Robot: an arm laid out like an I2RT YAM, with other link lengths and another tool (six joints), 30 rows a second.
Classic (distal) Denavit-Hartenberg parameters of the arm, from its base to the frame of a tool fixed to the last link. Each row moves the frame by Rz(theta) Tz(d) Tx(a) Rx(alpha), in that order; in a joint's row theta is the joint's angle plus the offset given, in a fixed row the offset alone. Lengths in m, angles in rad.
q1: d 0.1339; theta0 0; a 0.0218; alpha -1.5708
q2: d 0; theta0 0; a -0.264; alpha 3.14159
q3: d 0; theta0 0.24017; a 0.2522; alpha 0
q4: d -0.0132; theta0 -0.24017; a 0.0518; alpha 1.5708
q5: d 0.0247; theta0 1.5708; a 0; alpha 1.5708
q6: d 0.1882; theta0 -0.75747; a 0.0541; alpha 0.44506
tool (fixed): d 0.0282; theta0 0; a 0; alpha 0
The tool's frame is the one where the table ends.
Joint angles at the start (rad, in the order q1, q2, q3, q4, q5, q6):
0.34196, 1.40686, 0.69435, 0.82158, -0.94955, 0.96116
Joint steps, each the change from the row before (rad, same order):
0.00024, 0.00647, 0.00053, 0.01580, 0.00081, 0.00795
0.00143, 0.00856, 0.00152, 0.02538, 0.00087, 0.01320
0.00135, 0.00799, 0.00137, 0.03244, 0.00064, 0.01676
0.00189, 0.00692, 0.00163, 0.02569, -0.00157, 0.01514
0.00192, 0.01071, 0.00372, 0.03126, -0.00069, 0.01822
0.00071, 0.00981, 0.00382, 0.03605, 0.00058, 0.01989
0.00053, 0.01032, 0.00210, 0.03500, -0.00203, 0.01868
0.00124, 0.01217, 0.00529, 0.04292, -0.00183, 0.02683
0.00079, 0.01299, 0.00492, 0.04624, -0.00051, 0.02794
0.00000, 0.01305, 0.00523, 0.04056, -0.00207, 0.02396
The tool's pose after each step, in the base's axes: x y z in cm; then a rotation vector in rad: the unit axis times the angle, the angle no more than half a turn. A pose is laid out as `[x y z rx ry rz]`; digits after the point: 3 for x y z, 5 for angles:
[35.035 28.884 28.080 -1.03294 0.24432 -0.18240]
[35.146 28.972 28.294 -1.02282 0.24006 -0.18198]
[35.234 29.055 28.662 -1.00891 0.23243 -0.18235]
[35.247 29.176 28.937 -0.99828 0.22633 -0.17882]
[35.339 29.312 29.257 -0.98536 0.21998 -0.17559]
[35.458 29.382 29.716 -0.96926 0.21135 -0.17566]
[35.512 29.469 30.049 -0.95564 0.20293 -0.17288]
[35.576 29.592 30.571 -0.93710 0.19301 -0.16798]
[35.654 29.679 31.108 -0.91724 0.18286 -0.16425]
[35.729 29.757 31.537 -0.90100 0.17329 -0.16004]

